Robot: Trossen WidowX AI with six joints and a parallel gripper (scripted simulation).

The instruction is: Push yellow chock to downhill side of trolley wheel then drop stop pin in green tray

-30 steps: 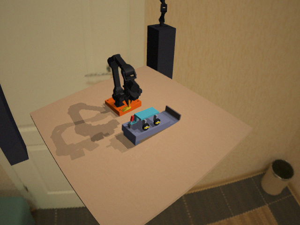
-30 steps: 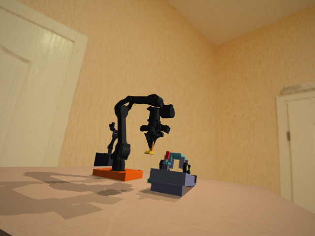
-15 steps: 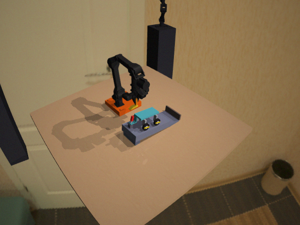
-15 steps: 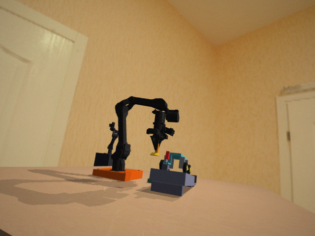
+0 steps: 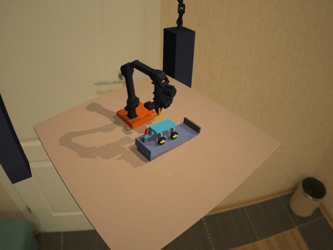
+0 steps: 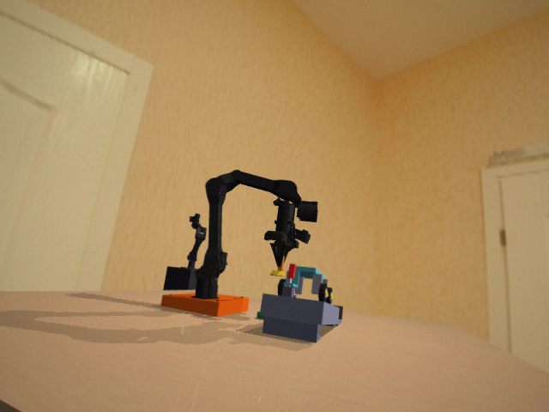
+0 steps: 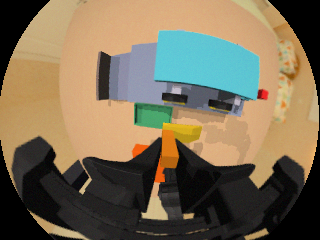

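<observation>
My gripper tip is 110 mm short of the red-headed stop pin, 150 mm to the left of it and 30 mm above it. Also, from my gripper tip: grey-blue ramp (110 mm ahead, 40 mm to the right, 110 mm below); then teal trolley (110 mm ahead, 40 mm to the right, 50 mm below); then yellow chock (10 mm ahead, 20 mm to the right, 10 mm below).
</observation>
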